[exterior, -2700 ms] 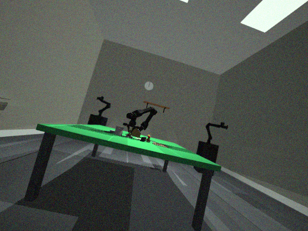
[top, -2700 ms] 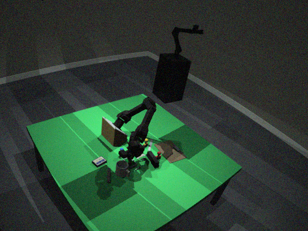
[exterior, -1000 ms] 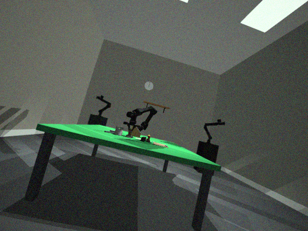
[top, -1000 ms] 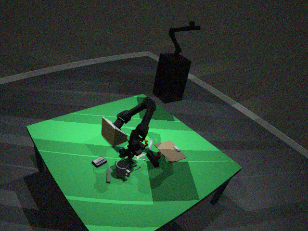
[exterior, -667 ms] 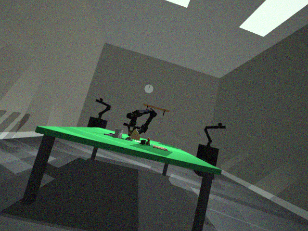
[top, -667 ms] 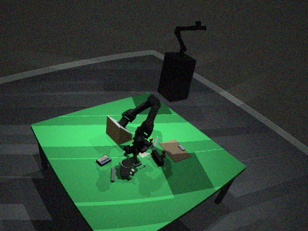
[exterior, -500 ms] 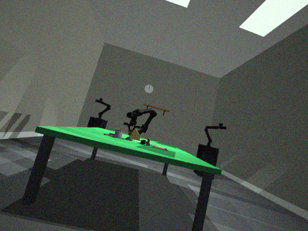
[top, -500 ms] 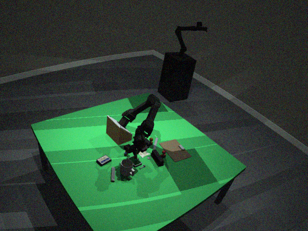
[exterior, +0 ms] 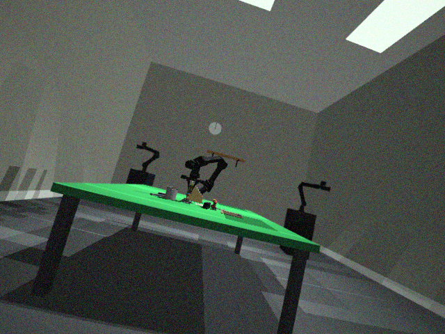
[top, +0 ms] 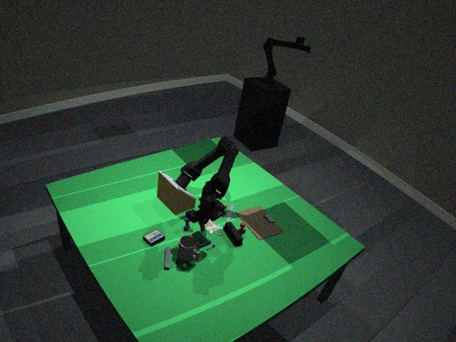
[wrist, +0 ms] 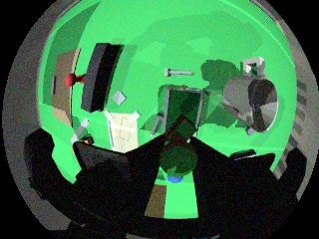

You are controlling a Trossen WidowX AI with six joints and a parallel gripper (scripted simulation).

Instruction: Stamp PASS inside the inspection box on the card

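My gripper tip is 10 cm above the white card, 9 cm to the right of it and 7 cm past it. The rest, counted from my gripper tip: grey mug 11 cm to the right, 8 cm ahead, 6 cm below; green ink pad 9 cm below, 1 cm to the right, 1 cm ahead; blue-knobbed stamp 9 cm behind, 7 cm below, 3 cm to the right.
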